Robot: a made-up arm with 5 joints.
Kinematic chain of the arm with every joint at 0, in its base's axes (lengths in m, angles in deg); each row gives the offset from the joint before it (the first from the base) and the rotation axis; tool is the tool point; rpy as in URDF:
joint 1: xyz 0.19 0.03 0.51 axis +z
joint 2: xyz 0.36 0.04 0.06 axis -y
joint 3: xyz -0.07 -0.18 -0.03 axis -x
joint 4: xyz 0.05 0 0.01 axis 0.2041 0.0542 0.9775
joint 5: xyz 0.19 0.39 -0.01 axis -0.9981 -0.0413 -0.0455
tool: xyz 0.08 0.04 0.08 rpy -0.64 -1.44 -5
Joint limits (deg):
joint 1: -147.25..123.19
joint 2: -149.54..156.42
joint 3: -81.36..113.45
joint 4: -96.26..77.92
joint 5: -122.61..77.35
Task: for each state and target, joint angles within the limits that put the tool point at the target. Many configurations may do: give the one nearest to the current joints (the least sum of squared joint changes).
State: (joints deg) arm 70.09 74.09 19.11 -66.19 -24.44
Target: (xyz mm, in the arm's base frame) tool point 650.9 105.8 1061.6
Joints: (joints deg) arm 36.66 78.51 15.67 -71.41 10.29
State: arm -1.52 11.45 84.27 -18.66 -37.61
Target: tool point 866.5 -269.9 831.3
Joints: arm -18.62 45.26 82.62 -49.65 -30.87
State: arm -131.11 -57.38 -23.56 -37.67 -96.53
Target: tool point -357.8 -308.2 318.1
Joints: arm -146.02 -48.59 -26.54 -30.45 -96.36
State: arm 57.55 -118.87 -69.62 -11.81 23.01
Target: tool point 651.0 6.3 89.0
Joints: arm 14.82 -123.55 -81.36 -15.71 9.50
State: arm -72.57 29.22 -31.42 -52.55 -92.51
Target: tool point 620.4 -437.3 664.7
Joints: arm -61.34 13.04 -7.54 -2.68 -99.44
